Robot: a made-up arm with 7 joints. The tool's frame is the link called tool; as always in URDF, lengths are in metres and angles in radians. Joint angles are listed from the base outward.
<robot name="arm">
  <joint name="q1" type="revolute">
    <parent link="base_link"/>
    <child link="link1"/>
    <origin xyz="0 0 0.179"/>
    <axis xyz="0 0 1"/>
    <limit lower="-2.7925" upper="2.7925"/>
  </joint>
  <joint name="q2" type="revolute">
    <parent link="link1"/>
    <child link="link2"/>
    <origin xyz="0 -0.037 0.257"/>
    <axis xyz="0 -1 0"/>
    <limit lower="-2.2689" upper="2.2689"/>
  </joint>
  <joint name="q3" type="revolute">
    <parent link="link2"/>
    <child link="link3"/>
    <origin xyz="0 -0.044 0.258"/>
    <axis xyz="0 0 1"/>
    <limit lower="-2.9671" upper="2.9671"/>
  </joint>
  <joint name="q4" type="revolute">
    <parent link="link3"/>
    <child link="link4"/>
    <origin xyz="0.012 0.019 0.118"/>
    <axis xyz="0 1 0"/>
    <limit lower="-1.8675" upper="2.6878"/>
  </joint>
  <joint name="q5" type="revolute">
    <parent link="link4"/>
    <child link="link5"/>
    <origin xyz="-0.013 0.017 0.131"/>
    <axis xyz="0 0 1"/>
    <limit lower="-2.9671" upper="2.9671"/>
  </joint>
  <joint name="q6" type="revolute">
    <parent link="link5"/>
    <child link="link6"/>
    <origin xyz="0 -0.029 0.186"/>
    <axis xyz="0 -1 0"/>
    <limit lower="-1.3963" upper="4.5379"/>
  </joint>
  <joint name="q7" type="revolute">
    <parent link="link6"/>
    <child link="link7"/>
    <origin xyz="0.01 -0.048 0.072"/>
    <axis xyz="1 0 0"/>
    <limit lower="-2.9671" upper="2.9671"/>
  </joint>
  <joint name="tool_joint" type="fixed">
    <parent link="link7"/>
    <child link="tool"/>
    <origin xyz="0 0 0" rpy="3.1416 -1.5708 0"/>
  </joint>
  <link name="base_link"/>
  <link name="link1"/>
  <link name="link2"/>
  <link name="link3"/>
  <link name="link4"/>
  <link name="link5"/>
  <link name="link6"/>
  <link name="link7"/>
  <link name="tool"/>
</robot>
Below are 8 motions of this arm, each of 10 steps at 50 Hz.
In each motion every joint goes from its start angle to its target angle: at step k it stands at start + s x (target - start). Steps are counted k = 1, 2, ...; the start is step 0. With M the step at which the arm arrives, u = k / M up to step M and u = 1 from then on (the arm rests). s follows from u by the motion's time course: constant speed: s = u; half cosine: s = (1 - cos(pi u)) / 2; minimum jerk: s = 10 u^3 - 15 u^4 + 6 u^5.
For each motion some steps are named. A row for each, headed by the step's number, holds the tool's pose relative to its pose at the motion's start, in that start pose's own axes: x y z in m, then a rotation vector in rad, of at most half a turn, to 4 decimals.
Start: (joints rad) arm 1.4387 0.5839 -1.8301 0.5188 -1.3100 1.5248 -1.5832
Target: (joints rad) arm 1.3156 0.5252 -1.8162 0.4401 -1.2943 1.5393 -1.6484
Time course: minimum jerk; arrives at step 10
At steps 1, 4, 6, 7, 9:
1: -0.0006 0.0002 -0.0002 -0.0004 -0.0014 -0.0012
4: -0.0209 0.0092 -0.0089 -0.0139 -0.0507 -0.0445
6: -0.0434 0.0207 -0.0203 -0.0297 -0.1081 -0.0966
7: -0.0524 0.0259 -0.0254 -0.0363 -0.1321 -0.1190
9: -0.0611 0.0312 -0.0306 -0.0428 -0.1560 -0.1415

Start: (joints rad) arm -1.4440 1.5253 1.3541 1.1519 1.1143 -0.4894 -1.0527
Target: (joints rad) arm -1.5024 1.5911 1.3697 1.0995 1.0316 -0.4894 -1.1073
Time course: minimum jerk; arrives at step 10
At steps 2, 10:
2: 0.0014 0.0010 0.0012 -0.0024 -0.0082 -0.0006
10: 0.0247 0.0185 0.0218 -0.0349 -0.1427 -0.0126

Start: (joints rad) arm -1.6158 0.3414 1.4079 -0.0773 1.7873 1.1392 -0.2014
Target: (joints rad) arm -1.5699 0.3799 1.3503 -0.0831 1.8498 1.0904 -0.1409
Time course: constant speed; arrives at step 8
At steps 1, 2, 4, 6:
1: -0.0031 -0.0017 0.0022 0.0069 -0.0101 0.0123
2: -0.0062 -0.0035 0.0044 0.0138 -0.0203 0.0246
4: -0.0123 -0.0072 0.0087 0.0276 -0.0408 0.0491
6: -0.0185 -0.0110 0.0130 0.0411 -0.0616 0.0734

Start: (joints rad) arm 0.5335 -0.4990 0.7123 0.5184 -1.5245 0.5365 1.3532
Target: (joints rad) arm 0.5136 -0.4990 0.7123 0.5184 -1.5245 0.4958 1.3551
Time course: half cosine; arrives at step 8
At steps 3, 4, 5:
3: 0.0010 0.0019 0.0023 -0.0176 0.0004 0.0006
4: 0.0017 0.0032 0.0037 -0.0285 0.0006 0.0010
5: 0.0023 0.0044 0.0051 -0.0394 0.0009 0.0014

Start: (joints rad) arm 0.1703 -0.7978 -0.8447 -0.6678 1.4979 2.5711 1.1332
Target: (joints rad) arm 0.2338 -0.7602 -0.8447 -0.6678 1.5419 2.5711 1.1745
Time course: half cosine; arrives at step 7
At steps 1, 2, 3, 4, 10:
1: -0.0015 0.0002 0.0005 0.0006 0.0023 0.0066
2: -0.0056 0.0007 0.0018 0.0022 0.0086 0.0249
3: -0.0116 0.0013 0.0038 0.0046 0.0178 0.0515
4: -0.0182 0.0019 0.0059 0.0073 0.0280 0.0810
10: -0.0296 0.0027 0.0099 0.0122 0.0458 0.1326

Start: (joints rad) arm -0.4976 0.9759 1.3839 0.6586 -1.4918 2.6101 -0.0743
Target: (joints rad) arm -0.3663 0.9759 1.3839 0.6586 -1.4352 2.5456 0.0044
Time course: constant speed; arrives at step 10
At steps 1, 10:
1: 0.0025 0.0064 -0.0027 -0.0160 -0.0038 0.0054
10: 0.0263 0.0625 -0.0306 -0.1616 -0.0297 0.0592

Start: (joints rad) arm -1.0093 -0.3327 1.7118 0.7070 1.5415 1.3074 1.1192
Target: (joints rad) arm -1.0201 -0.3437 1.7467 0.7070 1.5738 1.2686 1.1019
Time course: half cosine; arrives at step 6
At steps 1, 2, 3, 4, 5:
1: -0.0001 0.0003 0.0002 -0.0022 -0.0026 0.0025
2: -0.0005 0.0010 0.0008 -0.0083 -0.0097 0.0093
3: -0.0011 0.0020 0.0016 -0.0165 -0.0196 0.0185
4: -0.0017 0.0030 0.0023 -0.0246 -0.0297 0.0276
5: -0.0022 0.0038 0.0029 -0.0305 -0.0372 0.0343

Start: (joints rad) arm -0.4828 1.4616 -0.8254 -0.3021 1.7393 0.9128 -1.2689
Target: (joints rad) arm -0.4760 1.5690 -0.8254 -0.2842 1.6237 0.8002 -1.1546
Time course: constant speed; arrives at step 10
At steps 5, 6, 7, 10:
5: 0.0363 0.0171 -0.0117 0.0123 -0.0262 -0.0160
6: 0.0436 0.0203 -0.0142 0.0141 -0.0320 -0.0189
7: 0.0508 0.0235 -0.0168 0.0158 -0.0381 -0.0217
10: 0.0726 0.0324 -0.0250 0.0193 -0.0574 -0.0293

